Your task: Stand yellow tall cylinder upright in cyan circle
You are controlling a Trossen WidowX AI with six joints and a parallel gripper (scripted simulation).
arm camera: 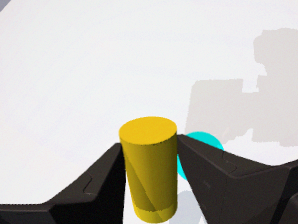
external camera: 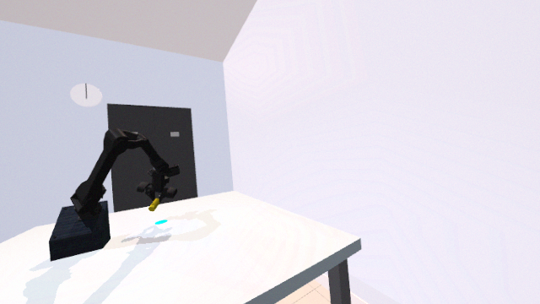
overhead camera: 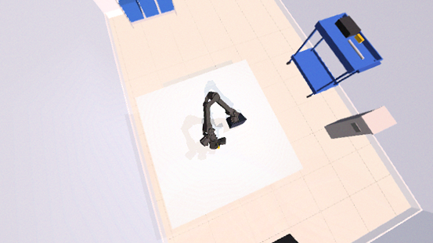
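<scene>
The cyan circle is 20 mm ahead of my gripper tip, 30 mm to the right of it and 110 mm below it. From my gripper tip the other things lie so: yellow tall cylinder (10 mm behind, 20 mm to the right, 10 mm below).
</scene>
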